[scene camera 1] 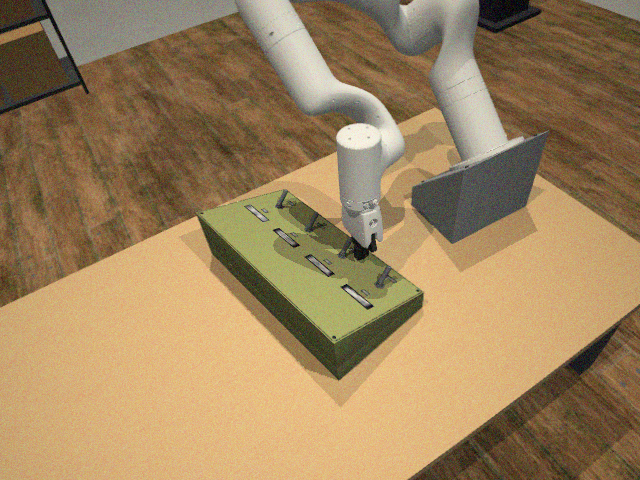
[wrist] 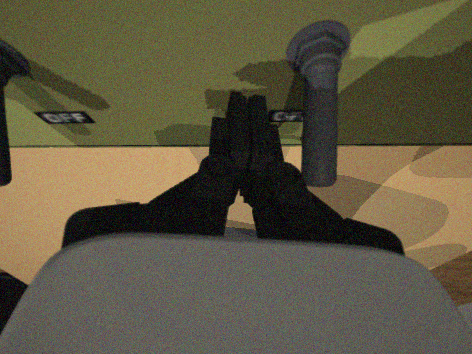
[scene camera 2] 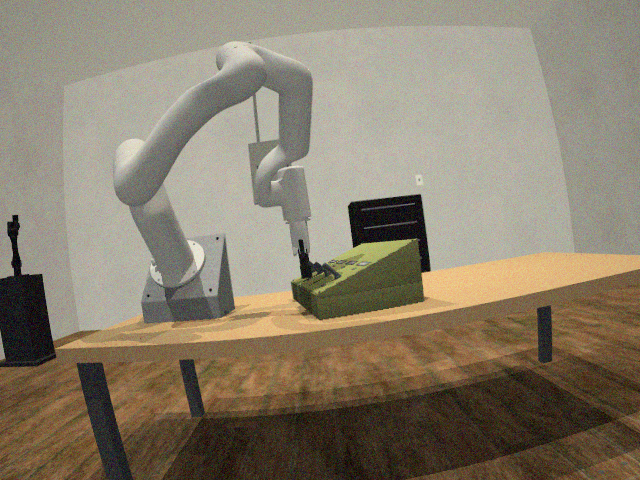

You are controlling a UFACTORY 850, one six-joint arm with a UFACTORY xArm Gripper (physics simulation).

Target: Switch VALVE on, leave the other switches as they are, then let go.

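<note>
The green switch panel (scene camera 1: 268,263) (scene camera 2: 382,279) (wrist: 150,45) stands on the table with several grey levers. The VALVE lever (scene camera 1: 345,249) (wrist: 320,130) leans toward the panel's low edge, on the OFF side; an OFF label (wrist: 285,116) is partly hidden behind it. The VALVE name plate does not show in the wrist view. My gripper (scene camera 1: 360,256) (scene camera 2: 306,276) (wrist: 241,118) is shut and empty, low over the low edge. Its fingertips are beside the VALVE lever, to its left in the wrist view, with a small gap there.
A neighbouring lever (scene camera 1: 383,277) (wrist: 4,130) stands on the gripper's other side, near another OFF label (wrist: 65,117). Two more levers (scene camera 1: 311,222) (scene camera 1: 282,198) stand farther along the panel. The arm's grey base (scene camera 1: 485,191) (scene camera 2: 222,273) is on the table (scene camera 1: 155,361) (scene camera 2: 491,279) behind the low edge.
</note>
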